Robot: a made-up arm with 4 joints.
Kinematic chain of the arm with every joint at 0, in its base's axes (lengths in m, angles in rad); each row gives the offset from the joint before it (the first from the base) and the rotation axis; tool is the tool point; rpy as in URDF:
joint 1: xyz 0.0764 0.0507 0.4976 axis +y
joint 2: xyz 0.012 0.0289 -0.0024 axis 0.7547 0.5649 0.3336
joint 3: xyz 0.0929 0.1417 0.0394 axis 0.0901 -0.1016 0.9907
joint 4: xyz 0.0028 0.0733 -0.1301 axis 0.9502 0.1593 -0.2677
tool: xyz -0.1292 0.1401 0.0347 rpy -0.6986 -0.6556 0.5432
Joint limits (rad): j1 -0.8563..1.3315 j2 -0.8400..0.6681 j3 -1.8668..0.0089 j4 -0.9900..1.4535
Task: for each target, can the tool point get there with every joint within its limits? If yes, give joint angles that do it. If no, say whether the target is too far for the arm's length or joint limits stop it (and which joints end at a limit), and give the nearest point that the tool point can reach.
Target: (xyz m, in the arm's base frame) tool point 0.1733 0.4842 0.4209
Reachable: yes | joints 0.3917 0.3621 -0.9679 -0.2377
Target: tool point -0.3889 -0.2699 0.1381
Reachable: no: too far | nearest point -0.1869 0.1869 0.2942 | short by 0.523 m
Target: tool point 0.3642 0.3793 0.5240
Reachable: yes | joints -0.4777 -0.4366 -0.9643 0.1519
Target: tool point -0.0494 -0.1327 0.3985
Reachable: no: joint limits stop it (at a limit: joint 2, joint 3, joint 4) | nearest point -0.1850 0.1869 0.2917 | short by 0.363 m
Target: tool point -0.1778 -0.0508 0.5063
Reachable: no: joint limits stop it (at a limit: joint 1, joint 2, joint 3, joint 4) | nearest point -0.1877 0.1869 0.2952 | short by 0.318 m
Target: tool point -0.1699 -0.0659 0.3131
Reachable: no: joint limits stop it (at a limit: joint 1, joint 2, joint 3, joint 4) | nearest point -0.1877 0.1869 0.2952 | short by 0.254 m
